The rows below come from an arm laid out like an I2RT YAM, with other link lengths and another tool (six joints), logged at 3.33 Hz.
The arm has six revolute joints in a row. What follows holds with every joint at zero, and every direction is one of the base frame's.
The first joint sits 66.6 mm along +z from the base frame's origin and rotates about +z.
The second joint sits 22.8 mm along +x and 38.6 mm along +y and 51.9 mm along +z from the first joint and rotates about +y.
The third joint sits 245.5 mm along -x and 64 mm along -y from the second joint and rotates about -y.
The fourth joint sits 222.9 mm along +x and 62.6 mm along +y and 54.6 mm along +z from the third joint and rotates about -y.
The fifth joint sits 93.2 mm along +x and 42.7 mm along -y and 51 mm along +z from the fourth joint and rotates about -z.
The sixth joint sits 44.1 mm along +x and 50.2 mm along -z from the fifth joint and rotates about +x.
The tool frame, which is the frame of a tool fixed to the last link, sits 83 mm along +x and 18 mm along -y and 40 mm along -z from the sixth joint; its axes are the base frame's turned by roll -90.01, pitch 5.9 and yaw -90.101 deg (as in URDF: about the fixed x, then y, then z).
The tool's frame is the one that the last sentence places.
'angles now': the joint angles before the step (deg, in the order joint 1, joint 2, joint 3, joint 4, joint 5, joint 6). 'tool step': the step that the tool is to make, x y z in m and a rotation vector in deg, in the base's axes. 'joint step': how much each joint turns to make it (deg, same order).
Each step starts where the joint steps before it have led.
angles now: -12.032, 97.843, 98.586, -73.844, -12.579, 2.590
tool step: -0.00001, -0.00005, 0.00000, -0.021, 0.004, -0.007
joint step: 0.000, 0.000, 0.001, 0.000, 0.022, 0.000
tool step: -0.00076, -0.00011, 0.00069, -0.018, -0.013, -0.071
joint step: -0.044, -0.153, 0.001, -0.132, 0.022, 0.022
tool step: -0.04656, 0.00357, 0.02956, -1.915, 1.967, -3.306
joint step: -0.240, -7.540, -0.133, -8.479, 3.060, 2.339
